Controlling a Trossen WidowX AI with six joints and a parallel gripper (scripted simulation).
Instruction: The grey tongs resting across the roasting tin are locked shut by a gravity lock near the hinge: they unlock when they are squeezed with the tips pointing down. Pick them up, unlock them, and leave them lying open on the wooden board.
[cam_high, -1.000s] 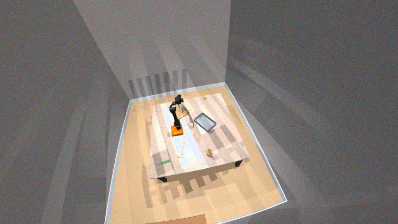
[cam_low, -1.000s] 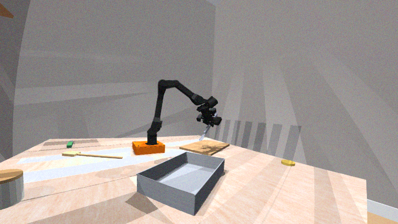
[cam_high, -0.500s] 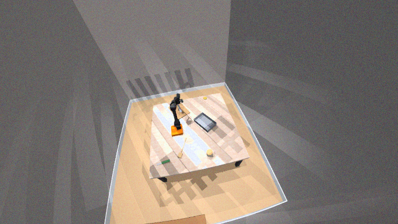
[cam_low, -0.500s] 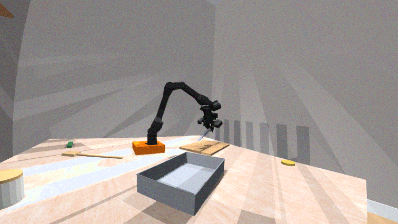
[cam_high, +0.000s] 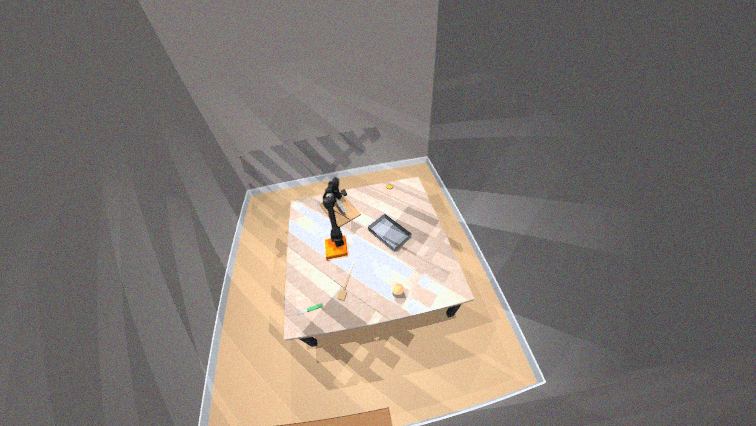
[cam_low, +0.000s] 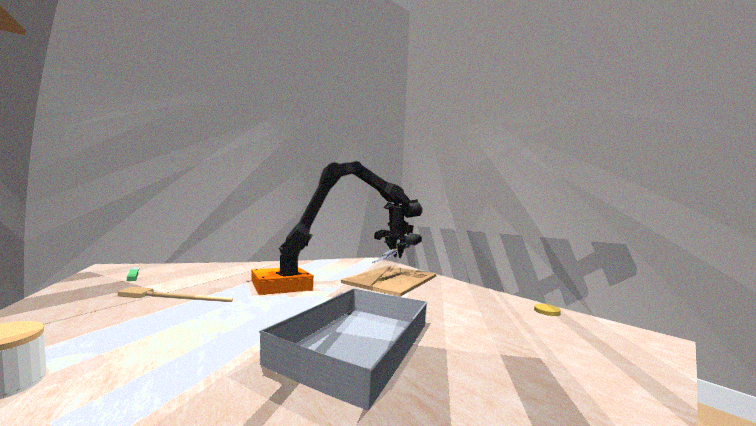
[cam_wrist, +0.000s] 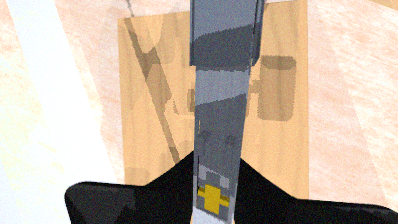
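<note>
The wooden board lies 80 mm below my gripper tip and 20 mm to the right of it. Also, from my gripper tip: yellow disc 530 mm ahead, 80 mm below, 50 mm to the left; then grey roasting tin 460 mm to the right, 300 mm ahead, 60 mm below; then yellow lock piece 40 mm above, 10 mm to the right.
</note>
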